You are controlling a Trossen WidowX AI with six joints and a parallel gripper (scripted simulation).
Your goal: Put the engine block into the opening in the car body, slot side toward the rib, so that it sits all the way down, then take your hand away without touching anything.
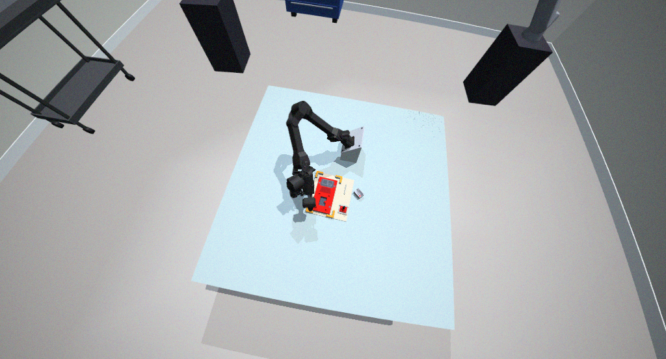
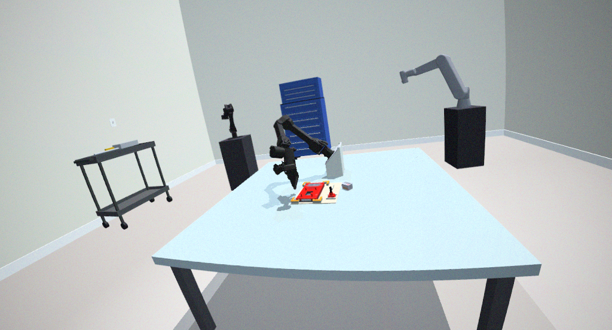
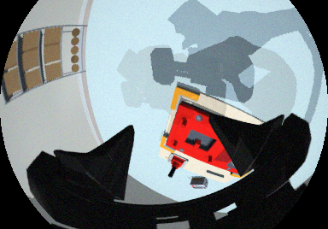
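The grey engine block lies 270 mm to the left of my gripper tip, 110 mm behind it and 60 mm below it.
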